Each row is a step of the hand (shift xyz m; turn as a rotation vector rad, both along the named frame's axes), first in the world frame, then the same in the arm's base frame.
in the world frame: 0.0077 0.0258 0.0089 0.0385 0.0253 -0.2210
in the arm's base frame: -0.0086 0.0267 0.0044 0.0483 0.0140 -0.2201
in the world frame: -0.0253 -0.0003 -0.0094 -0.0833 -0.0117 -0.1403
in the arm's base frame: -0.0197 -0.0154 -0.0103 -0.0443 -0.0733 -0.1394
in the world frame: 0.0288 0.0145 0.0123 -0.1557 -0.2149 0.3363
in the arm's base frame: 0.0146 0.0294 0.0107 -0.0602 -0.2203 0.3624
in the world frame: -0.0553 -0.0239 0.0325 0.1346 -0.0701 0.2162
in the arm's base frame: -0.0377 -0.0460 0.0339 0.1207 0.0436 0.2309
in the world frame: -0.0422 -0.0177 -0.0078 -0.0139 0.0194 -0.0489
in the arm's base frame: -0.0247 -0.0388 -0.0063 -0.0154 0.0022 -0.0521
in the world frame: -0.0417 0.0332 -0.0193 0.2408 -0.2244 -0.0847
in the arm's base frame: -0.0499 0.0020 -0.0267 0.3323 -0.0636 -0.0325
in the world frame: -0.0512 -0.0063 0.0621 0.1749 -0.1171 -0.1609
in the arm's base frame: -0.0477 -0.0255 0.0600 0.2302 -0.0209 -0.1295
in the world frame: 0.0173 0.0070 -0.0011 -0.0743 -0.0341 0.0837
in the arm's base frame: 0.0108 0.0152 -0.0016 -0.0550 -0.0584 0.0852
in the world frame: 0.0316 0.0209 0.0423 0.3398 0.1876 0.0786
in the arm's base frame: 0.0095 0.0400 0.0392 0.1725 0.3517 0.0582
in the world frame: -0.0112 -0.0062 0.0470 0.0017 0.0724 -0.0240
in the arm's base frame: -0.0124 -0.0053 0.0468 -0.0341 0.0577 -0.0365
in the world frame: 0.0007 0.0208 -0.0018 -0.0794 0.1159 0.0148
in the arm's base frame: -0.0103 0.0173 -0.0055 -0.1302 0.0539 -0.0097
